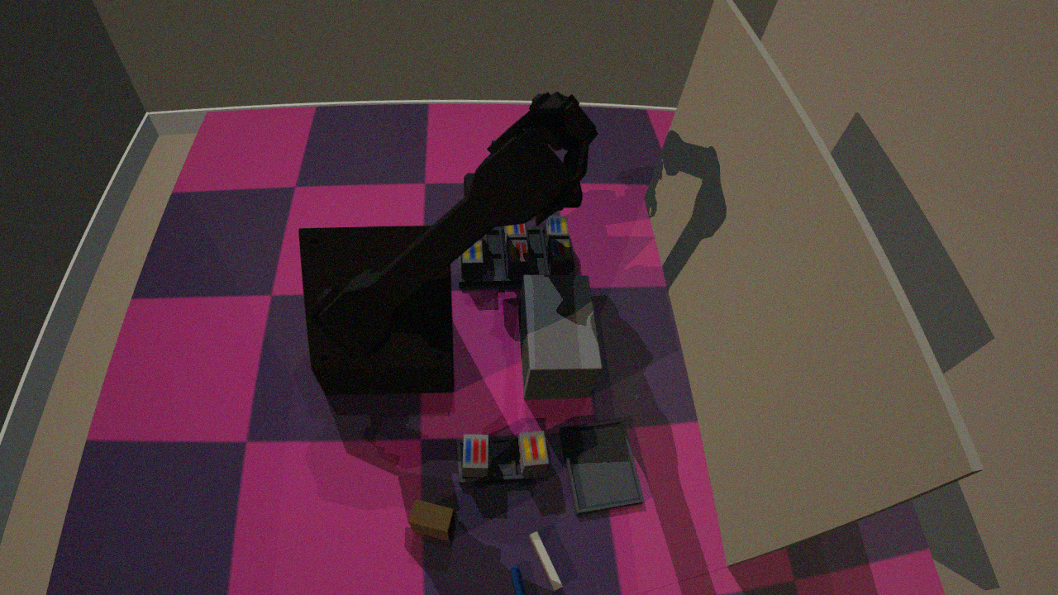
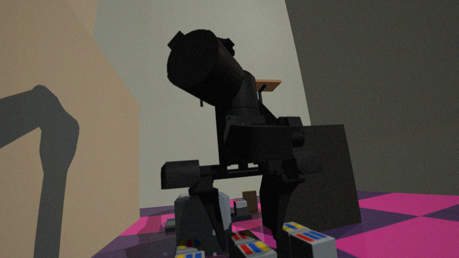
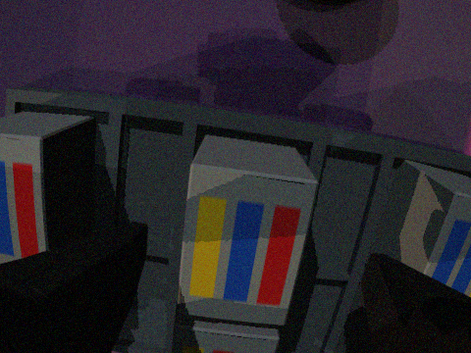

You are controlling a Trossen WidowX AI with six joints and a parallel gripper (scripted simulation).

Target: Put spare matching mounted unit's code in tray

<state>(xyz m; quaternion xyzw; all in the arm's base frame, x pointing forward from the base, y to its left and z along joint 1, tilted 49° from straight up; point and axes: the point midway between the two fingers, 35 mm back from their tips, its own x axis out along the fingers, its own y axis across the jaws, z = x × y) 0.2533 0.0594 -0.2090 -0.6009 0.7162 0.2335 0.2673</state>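
My gripper tip is 42 cm to the left of the grey tray, 5 cm above it and 4 cm short of it. From my gripper tip the other things lie so: dark puck (10 cm to the left, 5 cm below, 2 cm ahead); then mounted unit (22 cm to the right, 2 cm ahead, 1 cm below); then beige wall panel (26 cm to the right, 24 cm ahead, 17 cm above).
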